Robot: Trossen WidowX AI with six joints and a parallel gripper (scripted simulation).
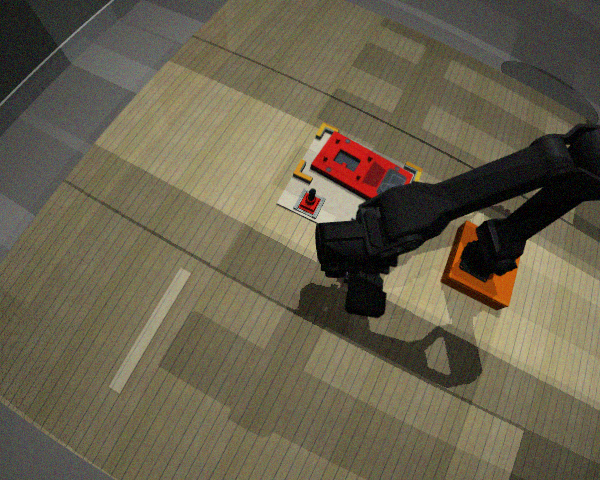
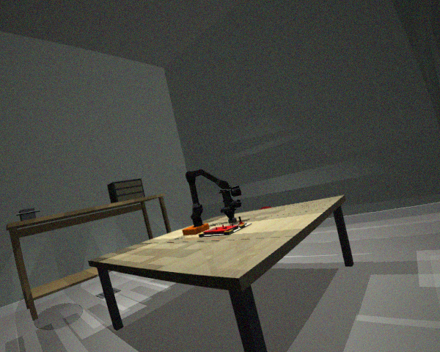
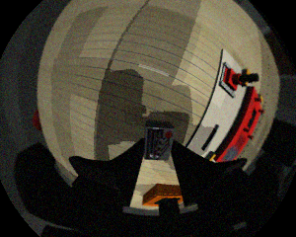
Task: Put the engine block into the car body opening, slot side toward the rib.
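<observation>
Now: gripper tip 10 cm short of the grey plate, 19 cm to the left of it and 2 cm above it. The rest, counted from my gripper tip: grey engine block (1 cm below).
</observation>
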